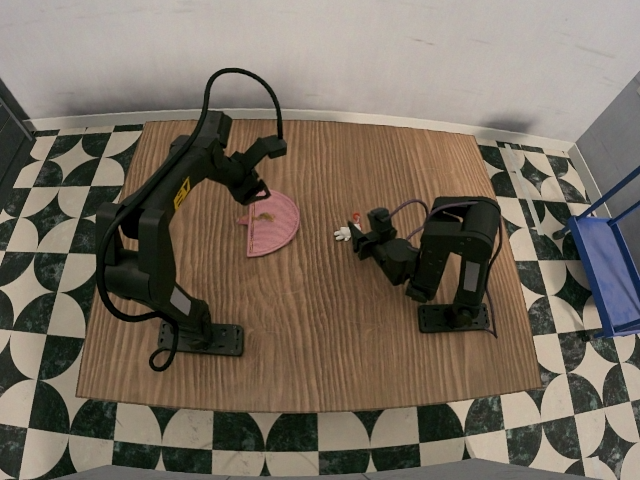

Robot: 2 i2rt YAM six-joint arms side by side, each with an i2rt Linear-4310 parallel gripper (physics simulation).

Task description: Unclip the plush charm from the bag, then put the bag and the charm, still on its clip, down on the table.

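Note:
The pink half-round bag (279,226) lies flat on the wooden table, left of the middle, with a small tab at its left side. The white plush charm (342,234) lies on the table to the right of the bag and apart from it. A red clip (356,217) shows beside the charm, close to my right fingers. My left gripper (262,194) is open, over the upper left edge of the bag. My right gripper (356,238) is open, right beside the charm, and its fingers hide part of it.
The wooden table (320,361) carries both arm bases near its front. A blue cart (591,263) stands on the floor beyond the right table edge. A wall (336,62) rises behind the table's back edge.

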